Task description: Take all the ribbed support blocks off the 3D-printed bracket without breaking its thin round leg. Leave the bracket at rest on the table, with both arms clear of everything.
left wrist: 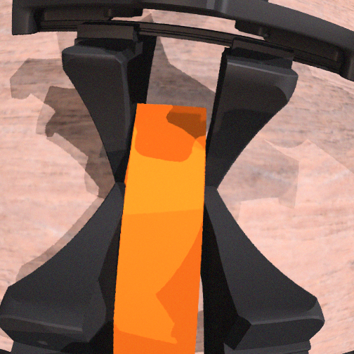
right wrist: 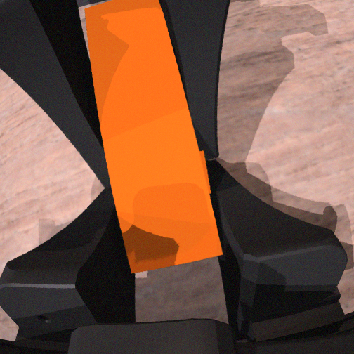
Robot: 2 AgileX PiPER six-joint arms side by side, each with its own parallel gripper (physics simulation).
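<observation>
The orange bracket [left wrist: 162, 240] [right wrist: 142, 100] shows as a long smooth face between the fingers of both grippers. It looks slightly turned in the right wrist view, where a narrow orange strip [right wrist: 205, 172] sticks out at its right edge; whether this is a support block I cannot tell. My left gripper [left wrist: 164, 202] is shut on the bracket, one finger against each side. My right gripper [right wrist: 169, 185] is shut on it from the opposite direction. The two grippers' fingertips almost meet at the bracket's sides. Its underside, the thin round leg and the support blocks' ribs are hidden.
The pinkish wood-grained table [left wrist: 40, 165] [right wrist: 310, 150] lies below, with shadows of the grippers on it. The right gripper's dark body and rail [left wrist: 190, 35] cross the top of the left wrist view, close to the bracket's end.
</observation>
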